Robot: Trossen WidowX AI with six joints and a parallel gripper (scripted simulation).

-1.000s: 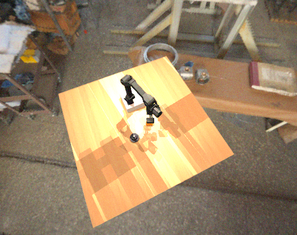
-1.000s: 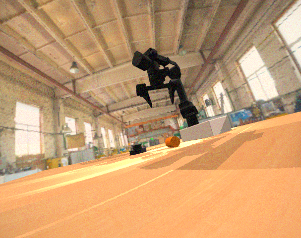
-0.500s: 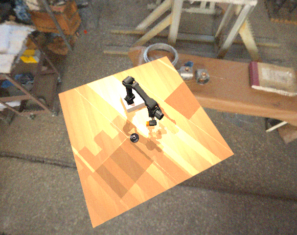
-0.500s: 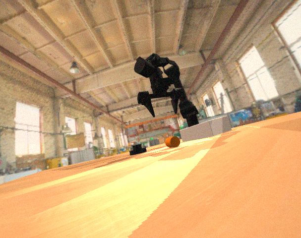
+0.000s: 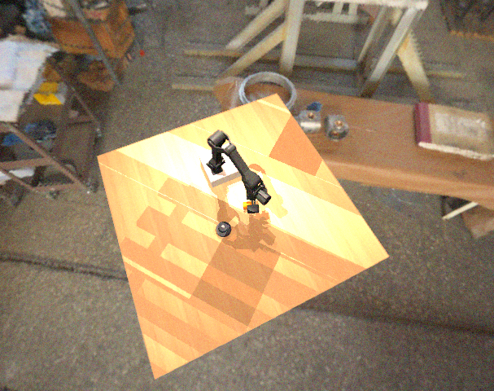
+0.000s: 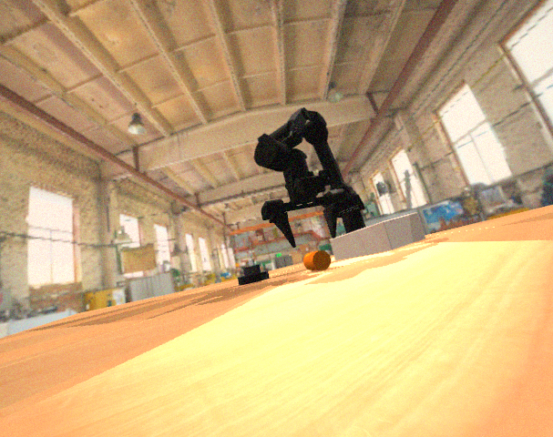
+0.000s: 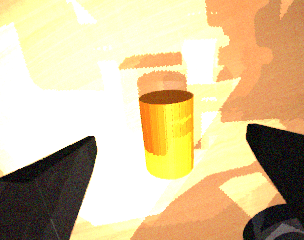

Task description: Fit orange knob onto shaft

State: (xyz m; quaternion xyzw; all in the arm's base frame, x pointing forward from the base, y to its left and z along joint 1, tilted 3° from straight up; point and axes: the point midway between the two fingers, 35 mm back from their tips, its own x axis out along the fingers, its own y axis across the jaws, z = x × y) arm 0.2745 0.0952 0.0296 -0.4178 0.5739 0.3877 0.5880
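The orange knob lies 4 cm below my gripper tip. The rest, counted from my gripper tip: round dark pedestal (20 cm to the right, 6 cm ahead, 3 cm below).
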